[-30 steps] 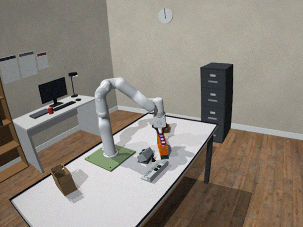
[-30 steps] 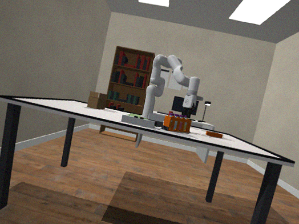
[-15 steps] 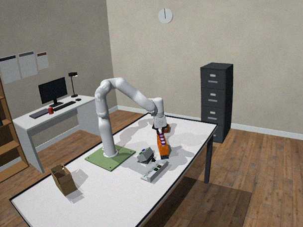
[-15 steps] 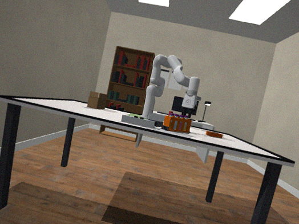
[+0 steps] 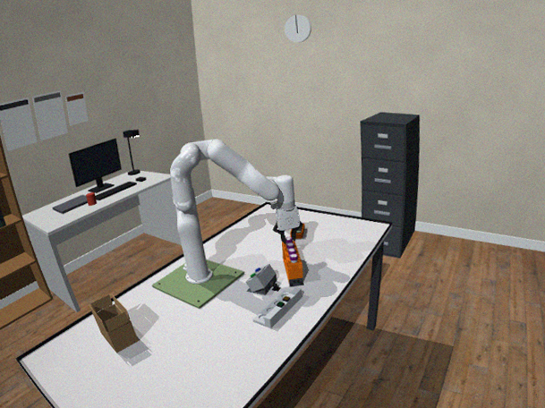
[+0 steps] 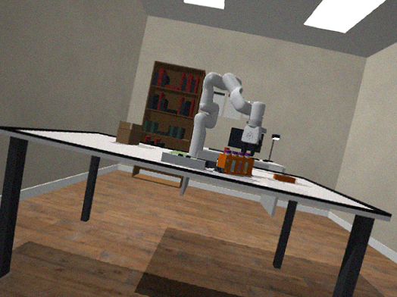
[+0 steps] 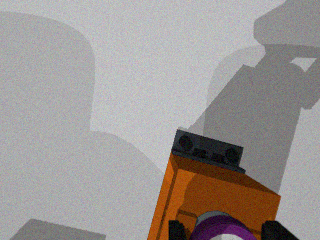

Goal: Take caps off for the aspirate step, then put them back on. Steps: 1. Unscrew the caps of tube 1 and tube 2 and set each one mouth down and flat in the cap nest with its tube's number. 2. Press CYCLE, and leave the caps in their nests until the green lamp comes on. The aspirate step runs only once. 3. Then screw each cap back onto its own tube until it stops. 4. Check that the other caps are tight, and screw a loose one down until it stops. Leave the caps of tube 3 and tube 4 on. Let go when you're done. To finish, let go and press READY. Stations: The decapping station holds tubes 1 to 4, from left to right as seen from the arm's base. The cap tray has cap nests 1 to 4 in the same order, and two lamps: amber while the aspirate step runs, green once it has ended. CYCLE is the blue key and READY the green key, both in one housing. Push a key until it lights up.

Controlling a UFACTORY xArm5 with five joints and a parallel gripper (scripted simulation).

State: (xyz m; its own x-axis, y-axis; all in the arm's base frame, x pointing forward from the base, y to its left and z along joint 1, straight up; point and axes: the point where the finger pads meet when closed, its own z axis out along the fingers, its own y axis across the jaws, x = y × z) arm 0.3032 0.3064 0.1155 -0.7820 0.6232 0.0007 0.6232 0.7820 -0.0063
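My gripper is now 10 mm above the purple cap marked 1. The rest, counted from my hand: purple cap marked 2: 40 mm to the right, 30 mm ahead, 20 mm below; then cap 4: 130 mm to the right, 90 mm ahead, 20 mm below; then blue cycle key: 210 mm to the right, 60 mm below, 40 mm behind.
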